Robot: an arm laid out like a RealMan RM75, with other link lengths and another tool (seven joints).
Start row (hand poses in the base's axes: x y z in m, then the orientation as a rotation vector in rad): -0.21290 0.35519 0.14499 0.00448 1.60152 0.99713
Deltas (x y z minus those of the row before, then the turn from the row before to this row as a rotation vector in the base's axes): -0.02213 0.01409 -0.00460 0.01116 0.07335 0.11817; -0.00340 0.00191 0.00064 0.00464 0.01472 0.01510; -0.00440 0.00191 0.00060 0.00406 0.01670 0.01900; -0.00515 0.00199 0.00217 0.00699 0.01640 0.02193; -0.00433 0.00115 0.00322 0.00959 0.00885 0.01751; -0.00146 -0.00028 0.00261 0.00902 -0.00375 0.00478; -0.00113 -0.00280 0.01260 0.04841 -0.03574 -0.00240; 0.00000 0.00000 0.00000 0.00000 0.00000 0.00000; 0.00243 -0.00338 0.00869 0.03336 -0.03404 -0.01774; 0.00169 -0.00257 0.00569 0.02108 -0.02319 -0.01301; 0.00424 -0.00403 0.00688 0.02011 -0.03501 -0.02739; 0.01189 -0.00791 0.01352 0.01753 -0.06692 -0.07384; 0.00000 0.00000 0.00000 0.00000 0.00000 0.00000; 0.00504 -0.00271 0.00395 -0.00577 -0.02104 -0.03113
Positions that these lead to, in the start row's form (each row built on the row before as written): -0.23503 0.36928 0.14039 -0.04692 1.67866 1.10814; -0.23843 0.37119 0.14103 -0.04866 1.69129 1.12612; -0.24283 0.37310 0.14163 -0.05300 1.70652 1.14694; -0.24798 0.37509 0.14380 -0.05825 1.72013 1.17241; -0.25231 0.37624 0.14702 -0.06247 1.72478 1.19532; -0.25377 0.37596 0.14963 -0.06339 1.71676 1.20570; -0.25490 0.37316 0.16223 -0.05335 1.65547 1.23675; -0.25490 0.37316 0.16223 -0.05335 1.65547 1.23675; -0.25247 0.36978 0.17092 -0.03888 1.60242 1.24328; -0.25078 0.36721 0.17661 -0.02942 1.56716 1.24533; -0.24654 0.36318 0.18349 -0.01672 1.52007 1.23286; -0.23465 0.35527 0.19701 0.00954 1.43965 1.17564; -0.23465 0.35527 0.19701 0.00954 1.43965 1.17564; -0.22961 0.35256 0.20096 0.01548 1.41969 1.14305
